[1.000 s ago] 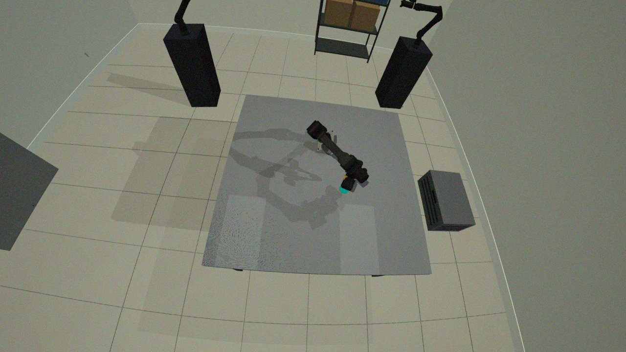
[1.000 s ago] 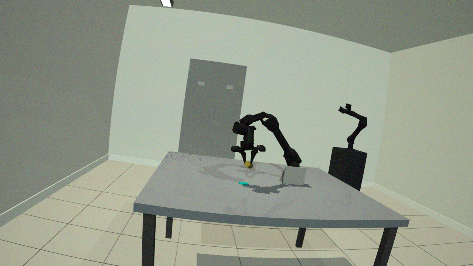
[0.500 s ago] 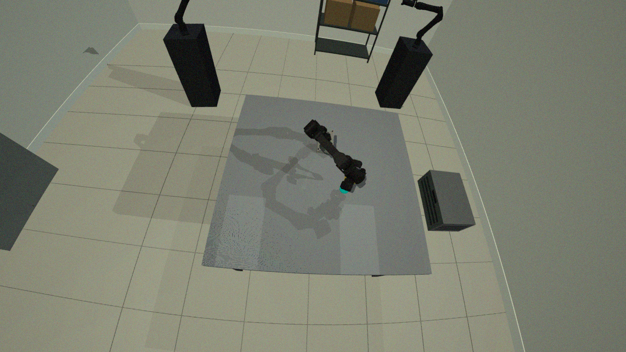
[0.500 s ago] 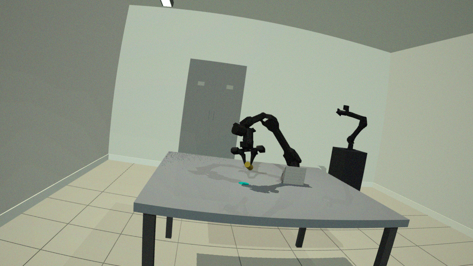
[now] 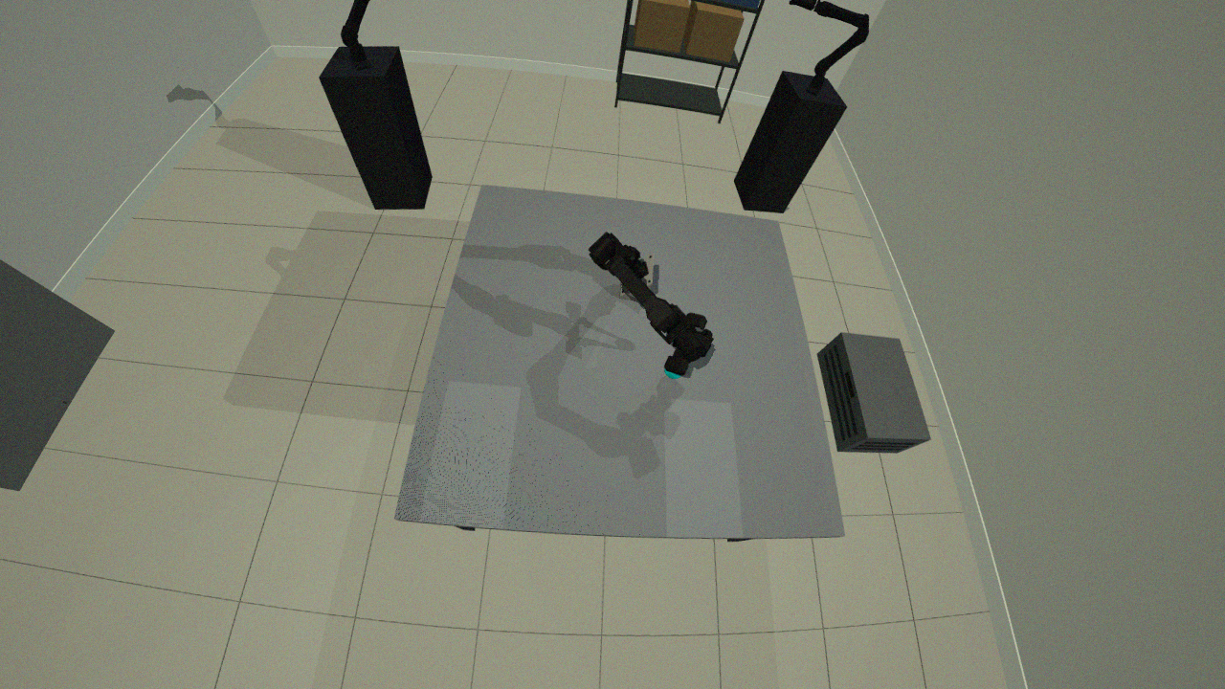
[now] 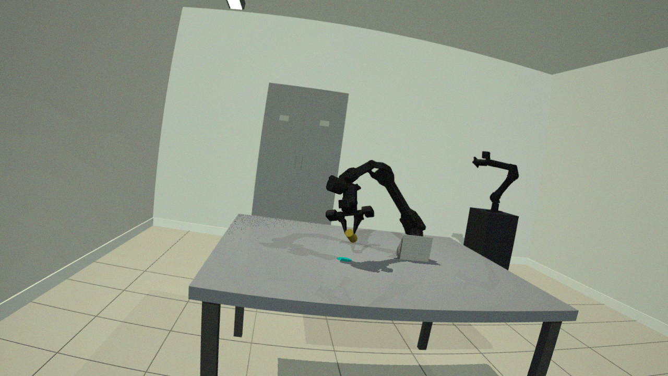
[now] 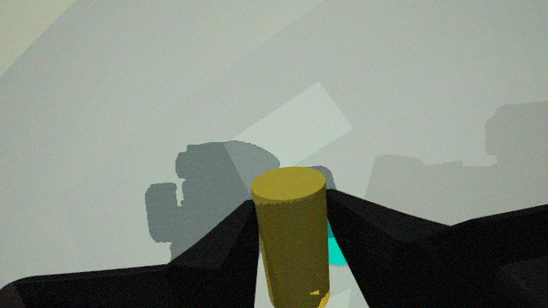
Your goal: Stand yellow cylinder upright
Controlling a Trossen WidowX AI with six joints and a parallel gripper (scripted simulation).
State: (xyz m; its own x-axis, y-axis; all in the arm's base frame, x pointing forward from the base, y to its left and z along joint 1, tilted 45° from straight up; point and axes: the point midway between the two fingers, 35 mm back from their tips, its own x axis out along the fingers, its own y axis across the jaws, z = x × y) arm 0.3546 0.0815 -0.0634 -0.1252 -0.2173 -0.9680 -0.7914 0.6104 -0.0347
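My gripper tip is now 30 mm to the left of the cyan circle and 110 mm above it. From my gripper tip the other things lie so: yellow tall cylinder (10 mm behind, 10 mm to the right, 10 mm below).
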